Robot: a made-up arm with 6 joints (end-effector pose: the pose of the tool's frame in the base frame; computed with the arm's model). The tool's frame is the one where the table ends. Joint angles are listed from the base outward.
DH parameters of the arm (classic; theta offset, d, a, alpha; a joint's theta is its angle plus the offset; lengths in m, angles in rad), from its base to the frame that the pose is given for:
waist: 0 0.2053 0 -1.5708
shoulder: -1.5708 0 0.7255 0
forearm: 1.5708 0.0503 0 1.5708
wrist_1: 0 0.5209 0 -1.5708
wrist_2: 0 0 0 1.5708
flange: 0 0.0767 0 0
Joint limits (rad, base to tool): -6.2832..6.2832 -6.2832..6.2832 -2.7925..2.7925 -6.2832..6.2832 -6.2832..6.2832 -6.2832..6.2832
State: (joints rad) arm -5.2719 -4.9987 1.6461 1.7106 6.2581 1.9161
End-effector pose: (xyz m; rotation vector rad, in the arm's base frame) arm 0.3947 0.7214 -0.1742 -2.9055 -0.7784 -0.2550
Working (the frame after each row of the table, in the pose's form):
after waist: 0.0000 0.0000 0.2053 -1.4233 -0.7880 0.7880
after shoulder: 0.3694 0.5898 0.4102 -1.2743 -0.9663 0.5671
after forearm: 0.3268 0.6165 0.4102 -1.4304 2.5836 0.1515
after wrist_1: 0.3847 0.7090 -0.0992 0.6116 1.5951 1.9904
after wrist_2: 0.3847 0.7090 -0.0992 1.0518 2.8727 0.3037

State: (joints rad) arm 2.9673 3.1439 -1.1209 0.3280 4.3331 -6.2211
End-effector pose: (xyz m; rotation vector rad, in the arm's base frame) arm -0.4684 0.0547 -0.6747 -0.0528 0.4455 2.8638
Working (the frame after each row of the table, in the pose's form):
after waist: 0.0000 0.0000 0.2053 -0.1861 -2.1303 2.1303
after shoulder: 0.0016 -0.0003 -0.5202 1.3374 1.1198 -1.3348
after forearm: -0.0071 -0.0498 -0.5202 -2.5775 0.2252 1.6135
after wrist_1: -0.4685 0.0314 -0.7478 1.2742 0.5199 -1.2079
after wrist_2: -0.4685 0.0314 -0.7478 -0.0655 0.4361 2.8029

